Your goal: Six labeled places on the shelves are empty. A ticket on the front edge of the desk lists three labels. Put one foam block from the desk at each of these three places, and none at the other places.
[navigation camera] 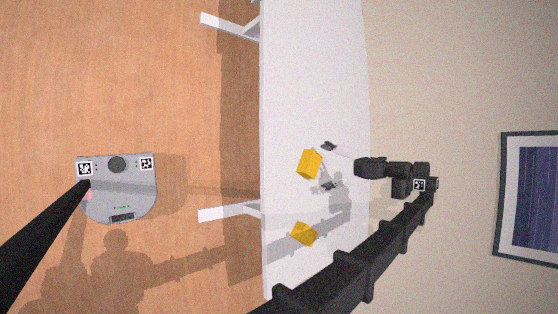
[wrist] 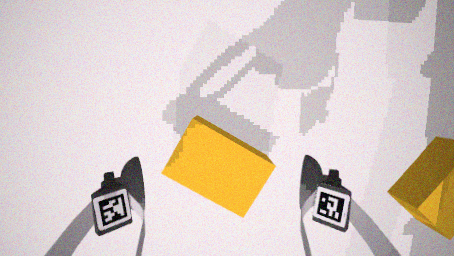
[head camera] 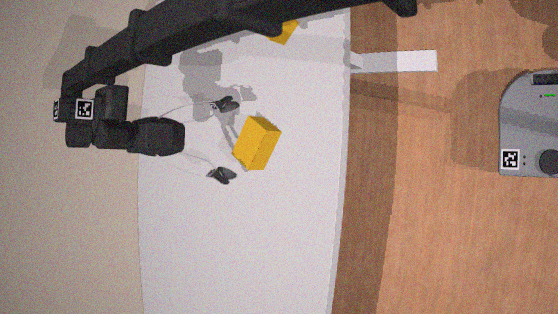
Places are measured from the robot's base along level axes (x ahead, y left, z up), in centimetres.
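Pixels of known places: gripper, fingertip midpoint: (navigation camera: 321, 165) (head camera: 235, 140); robot's base at its link origin: (navigation camera: 116, 163) (head camera: 549, 161).
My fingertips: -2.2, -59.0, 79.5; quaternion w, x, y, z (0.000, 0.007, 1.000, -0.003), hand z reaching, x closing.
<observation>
Ahead of a thing's pixels: the offset from my fingertips to its top centre, as dx, dy, dz. Level surfaces: height alone.
A yellow foam block @(+0.3, +0.5, -3.0) (head camera: 252, 144) (navigation camera: 309, 164) (wrist: 217, 170) lies on the white desk @(dz -7.5) (head camera: 240, 240) (navigation camera: 315, 75) (wrist: 60, 75), turned at an angle. My gripper (head camera: 224, 140) (navigation camera: 328, 166) (wrist: 222, 175) is open and empty, above the desk. In the wrist view the block shows between the two fingertips, with a gap on each side. A second yellow block @(-25.4, +4.1, -3.0) (head camera: 285, 33) (navigation camera: 304, 234) (wrist: 425, 185) lies on the desk to the right in the wrist view, partly hidden by the arm in the head view. The ticket and the labeled shelf places do not show.
My arm (head camera: 200, 32) (navigation camera: 350, 270) reaches across the desk towards the wall (head camera: 65, 225) (navigation camera: 450, 75). My base (head camera: 525, 120) (navigation camera: 117, 192) stands on the wooden floor off the desk's long edge. A white desk foot (head camera: 417, 61) (navigation camera: 225, 212) sticks out between them. A framed picture (navigation camera: 540, 195) hangs on the wall.
</observation>
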